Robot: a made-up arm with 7 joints.
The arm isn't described. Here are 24 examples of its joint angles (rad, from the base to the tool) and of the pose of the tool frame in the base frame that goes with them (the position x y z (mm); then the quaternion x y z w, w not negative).
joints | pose
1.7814 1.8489 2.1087 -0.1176 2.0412 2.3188 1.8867 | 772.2 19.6 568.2 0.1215 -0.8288 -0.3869 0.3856
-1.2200 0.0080 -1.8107 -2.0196 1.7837 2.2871 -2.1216 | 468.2 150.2 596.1 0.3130 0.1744 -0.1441 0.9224
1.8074 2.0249 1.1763 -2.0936 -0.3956 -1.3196 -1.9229 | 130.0 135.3 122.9 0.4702 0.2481 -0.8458 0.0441
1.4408 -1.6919 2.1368 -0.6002 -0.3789 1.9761 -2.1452 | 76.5 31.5 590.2 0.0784 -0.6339 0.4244 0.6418
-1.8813 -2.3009 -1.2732 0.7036 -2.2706 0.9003 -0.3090 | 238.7 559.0 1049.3 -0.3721 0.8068 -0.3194 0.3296
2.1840 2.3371 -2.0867 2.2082 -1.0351 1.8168 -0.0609 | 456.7 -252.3 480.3 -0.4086 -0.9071 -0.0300 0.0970
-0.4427 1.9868 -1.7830 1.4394 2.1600 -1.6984 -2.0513 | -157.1 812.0 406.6 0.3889 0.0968 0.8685 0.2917
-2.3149 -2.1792 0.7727 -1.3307 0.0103 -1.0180 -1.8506 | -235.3 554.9 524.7 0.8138 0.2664 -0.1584 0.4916
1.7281 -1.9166 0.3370 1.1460 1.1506 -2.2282 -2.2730 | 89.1 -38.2 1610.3 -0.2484 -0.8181 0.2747 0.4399
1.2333 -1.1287 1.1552 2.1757 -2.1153 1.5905 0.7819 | 491.0 237.5 573.1 -0.0484 -0.5774 0.6400 0.5046
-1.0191 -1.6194 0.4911 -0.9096 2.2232 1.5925 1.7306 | -434.6 -104.7 1378.7 0.0096 0.8108 0.5528 0.1922
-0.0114 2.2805 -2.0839 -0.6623 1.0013 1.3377 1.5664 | -480.7 356.0 399.8 0.1361 0.6516 0.2979 0.6843
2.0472 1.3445 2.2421 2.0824 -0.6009 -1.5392 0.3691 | 359.2 -53.0 -337.8 0.7772 0.3405 0.3930 0.3544
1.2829 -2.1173 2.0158 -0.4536 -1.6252 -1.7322 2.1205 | -189.7 -355.4 542.3 -0.4463 -0.1222 -0.5314 0.7095
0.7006 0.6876 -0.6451 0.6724 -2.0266 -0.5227 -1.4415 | 553.8 -91.0 61.0 -0.0666 0.7089 0.3182 0.6259
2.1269 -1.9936 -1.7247 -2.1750 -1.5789 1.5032 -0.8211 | 122.6 38.3 413.4 -0.2460 -0.5833 -0.4352 0.6402
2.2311 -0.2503 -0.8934 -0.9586 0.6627 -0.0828 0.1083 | -313.6 710.2 662.7 -0.2838 0.5040 -0.8065 0.1228
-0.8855 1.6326 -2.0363 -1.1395 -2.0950 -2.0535 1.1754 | -24.4 -403.1 415.3 -0.5270 -0.8437 0.0865 0.0544
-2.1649 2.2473 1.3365 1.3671 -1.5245 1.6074 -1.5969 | 78.8 495.0 521.9 0.4093 0.1036 -0.8017 0.4232
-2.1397 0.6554 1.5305 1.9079 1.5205 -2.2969 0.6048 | -982.6 187.9 -217.5 -0.7458 -0.3981 -0.1848 0.5012
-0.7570 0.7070 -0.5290 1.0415 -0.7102 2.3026 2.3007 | -71.9 101.9 127.0 -0.4623 0.8588 -0.0847 0.2040
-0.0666 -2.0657 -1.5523 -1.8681 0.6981 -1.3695 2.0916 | -709.1 398.2 770.3 -0.6889 -0.1225 -0.5968 0.3928
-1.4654 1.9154 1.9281 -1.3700 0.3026 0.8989 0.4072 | -169.7 13.4 431.1 0.1689 -0.8310 -0.4754 0.2343
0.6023 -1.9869 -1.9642 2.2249 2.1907 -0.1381 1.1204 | 74.1 466.9 403.9 0.3430 -0.1182 0.7862 0.5003
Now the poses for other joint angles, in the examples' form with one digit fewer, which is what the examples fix.
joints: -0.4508 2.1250 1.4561 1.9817 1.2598 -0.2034 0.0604
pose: -1002 -172 -157 -0.431 -0.282 -0.683 0.518
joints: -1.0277 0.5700 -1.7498 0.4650 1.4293 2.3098 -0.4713
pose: 286 415 17 -0.495 -0.294 -0.320 0.753
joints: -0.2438 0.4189 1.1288 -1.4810 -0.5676 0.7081 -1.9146
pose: 141 -240 584 -0.489 0.343 0.321 0.735
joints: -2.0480 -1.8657 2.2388 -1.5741 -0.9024 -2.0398 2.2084
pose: 263 330 714 0.257 -0.861 0.193 0.393
